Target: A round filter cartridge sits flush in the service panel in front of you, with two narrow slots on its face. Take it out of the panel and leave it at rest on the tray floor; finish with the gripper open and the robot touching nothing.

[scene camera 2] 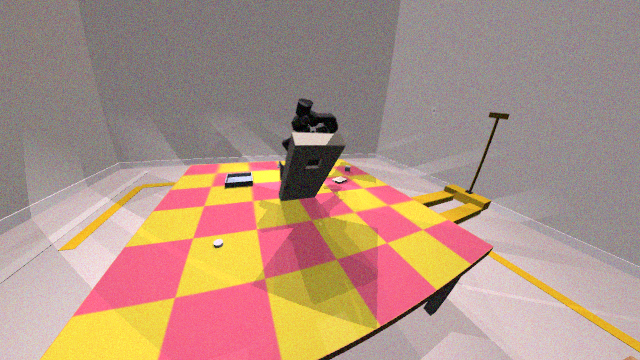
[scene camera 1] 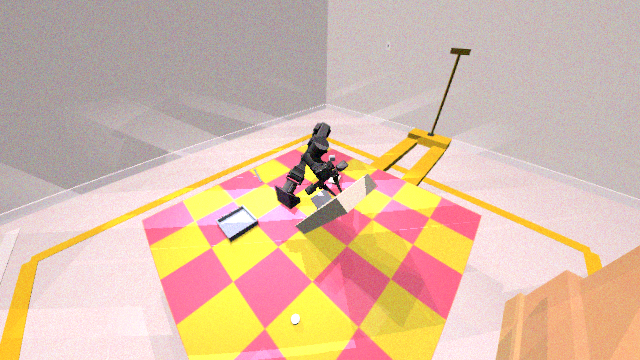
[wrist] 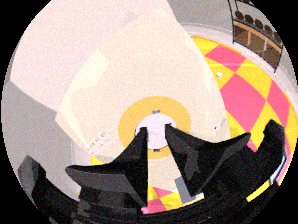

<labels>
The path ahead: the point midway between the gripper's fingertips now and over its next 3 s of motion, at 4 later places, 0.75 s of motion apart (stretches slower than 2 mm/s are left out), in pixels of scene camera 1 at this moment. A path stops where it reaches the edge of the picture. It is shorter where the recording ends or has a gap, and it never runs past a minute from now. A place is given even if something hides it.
My gripper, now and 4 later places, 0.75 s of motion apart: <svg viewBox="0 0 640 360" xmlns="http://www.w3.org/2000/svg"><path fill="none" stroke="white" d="M340 196L340 196L329 184L323 189L322 189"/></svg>
</labels>
